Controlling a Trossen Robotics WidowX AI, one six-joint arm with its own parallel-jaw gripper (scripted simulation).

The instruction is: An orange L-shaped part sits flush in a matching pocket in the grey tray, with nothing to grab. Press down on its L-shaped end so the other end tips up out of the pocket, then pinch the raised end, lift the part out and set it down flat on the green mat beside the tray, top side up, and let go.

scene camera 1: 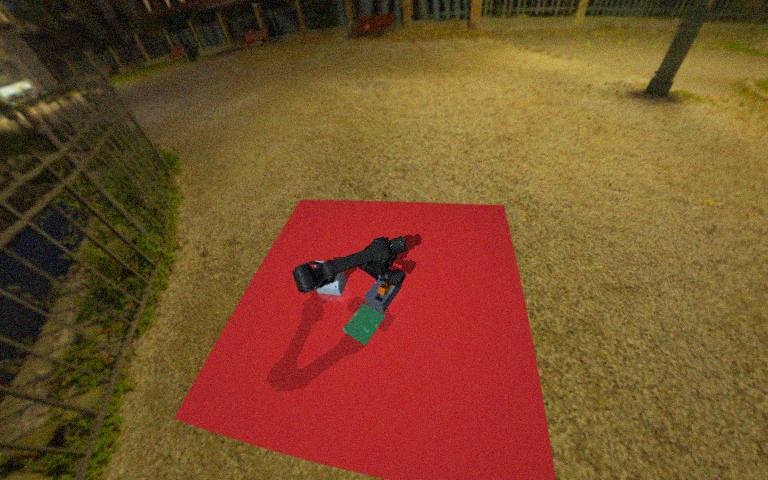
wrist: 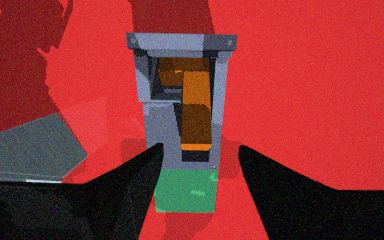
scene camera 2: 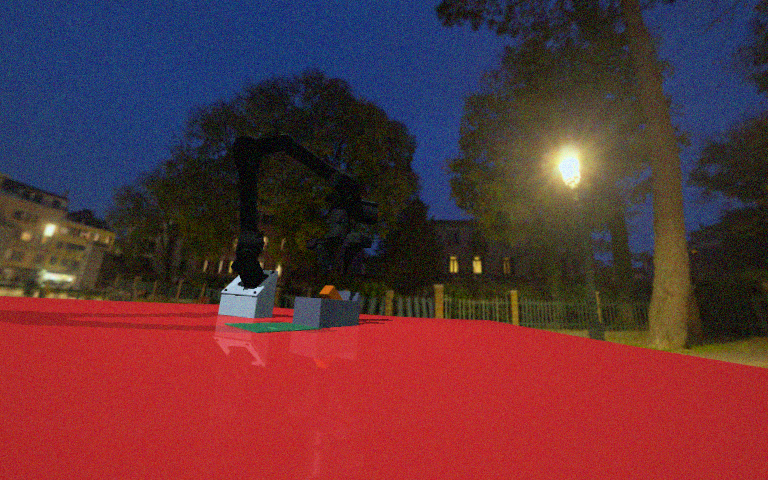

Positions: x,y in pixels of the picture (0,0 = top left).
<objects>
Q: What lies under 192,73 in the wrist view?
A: An orange L-shaped part.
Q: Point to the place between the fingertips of my gripper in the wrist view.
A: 201,149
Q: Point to a green mat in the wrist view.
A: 182,191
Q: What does my gripper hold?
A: Nothing.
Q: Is my gripper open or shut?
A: Open.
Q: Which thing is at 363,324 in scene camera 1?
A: A green mat.
</objects>
